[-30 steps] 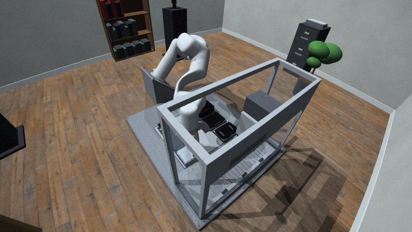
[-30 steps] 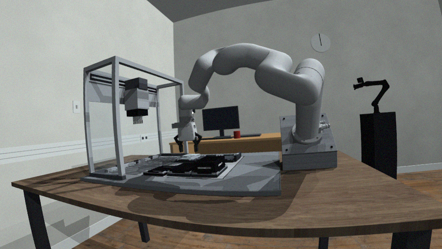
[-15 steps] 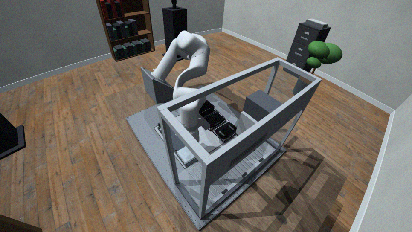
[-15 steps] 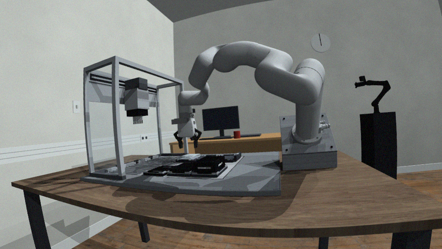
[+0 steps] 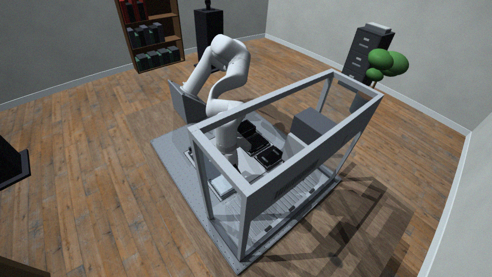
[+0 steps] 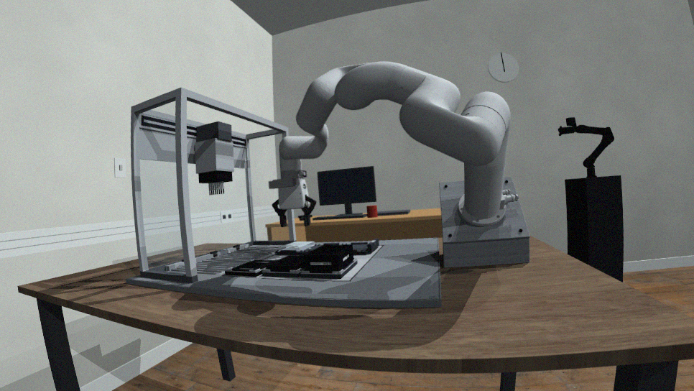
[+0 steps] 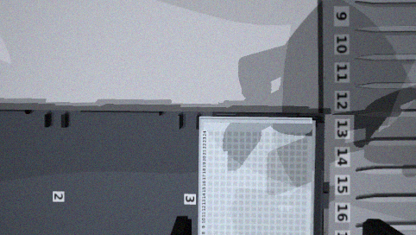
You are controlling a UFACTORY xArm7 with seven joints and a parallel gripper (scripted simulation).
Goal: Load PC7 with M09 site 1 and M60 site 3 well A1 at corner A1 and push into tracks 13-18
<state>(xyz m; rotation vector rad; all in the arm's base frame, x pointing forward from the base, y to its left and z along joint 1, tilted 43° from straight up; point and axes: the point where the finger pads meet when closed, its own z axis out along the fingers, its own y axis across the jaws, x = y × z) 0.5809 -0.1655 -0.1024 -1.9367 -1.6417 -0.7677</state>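
My gripper is now 190 mm past the deep-well block M09, 280 mm to the right of it and 60 mm above it. From my hand the other things lie so: post: 80 mm ahead, 160 mm to the right, 150 mm above; plate M60: 80 mm below; carrier PC7: 110 mm behind, 10 mm to the left, 80 mm below.
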